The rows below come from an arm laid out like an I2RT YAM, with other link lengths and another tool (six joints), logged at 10 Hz.
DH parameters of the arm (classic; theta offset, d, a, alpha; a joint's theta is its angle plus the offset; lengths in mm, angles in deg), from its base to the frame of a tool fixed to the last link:
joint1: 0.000 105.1 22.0 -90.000
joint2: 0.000 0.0 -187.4 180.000
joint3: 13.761 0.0 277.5 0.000
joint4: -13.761 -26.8 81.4 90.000
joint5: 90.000 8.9 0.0 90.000
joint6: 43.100 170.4 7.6 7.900
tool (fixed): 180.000 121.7 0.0 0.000
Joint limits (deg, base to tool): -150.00..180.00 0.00..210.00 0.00..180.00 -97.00..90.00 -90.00..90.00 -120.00..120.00
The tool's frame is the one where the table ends.
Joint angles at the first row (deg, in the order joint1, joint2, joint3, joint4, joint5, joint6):
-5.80 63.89 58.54 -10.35 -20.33 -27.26
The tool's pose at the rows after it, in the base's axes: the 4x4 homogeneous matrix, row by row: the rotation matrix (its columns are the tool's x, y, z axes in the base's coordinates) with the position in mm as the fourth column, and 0 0 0 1 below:
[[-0.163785, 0.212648, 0.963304, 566.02], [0.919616, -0.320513, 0.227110, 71.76], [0.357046, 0.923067, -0.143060, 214.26], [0, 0, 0, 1]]
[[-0.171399, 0.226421, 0.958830, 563.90], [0.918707, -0.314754, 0.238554, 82.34], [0.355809, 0.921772, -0.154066, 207.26], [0, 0, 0, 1]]
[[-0.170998, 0.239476, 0.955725, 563.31], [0.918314, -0.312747, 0.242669, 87.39], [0.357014, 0.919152, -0.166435, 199.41], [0, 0, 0, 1]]
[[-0.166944, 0.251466, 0.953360, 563.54], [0.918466, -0.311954, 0.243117, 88.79], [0.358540, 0.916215, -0.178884, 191.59], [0, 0, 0, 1]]
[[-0.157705, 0.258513, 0.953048, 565.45], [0.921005, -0.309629, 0.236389, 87.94], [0.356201, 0.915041, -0.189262, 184.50], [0, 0, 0, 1]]
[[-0.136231, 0.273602, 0.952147, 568.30], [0.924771, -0.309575, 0.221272, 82.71], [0.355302, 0.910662, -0.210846, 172.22], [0, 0, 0, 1]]
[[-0.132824, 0.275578, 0.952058, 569.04], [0.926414, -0.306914, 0.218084, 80.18], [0.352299, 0.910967, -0.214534, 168.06], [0, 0, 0, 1]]
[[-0.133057, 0.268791, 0.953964, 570.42], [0.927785, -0.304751, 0.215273, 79.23], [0.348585, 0.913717, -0.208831, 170.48], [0, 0, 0, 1]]
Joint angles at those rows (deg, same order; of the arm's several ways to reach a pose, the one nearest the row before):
-4.26 63.55 57.87 -10.90 -19.69 -27.07
-2.80 63.41 57.14 -10.90 -18.92 -27.07
-2.03 63.67 56.61 -10.81 -18.39 -27.00
-1.76 64.12 56.24 -10.72 -18.15 -26.99
-1.52 64.88 56.07 -10.37 -17.50 -27.04
-1.66 66.18 56.07 -10.31 -16.73 -27.07
-1.95 66.42 55.67 -9.90 -16.79 -27.33
-1.96 66.57 55.85 -9.58 -16.62 -27.45

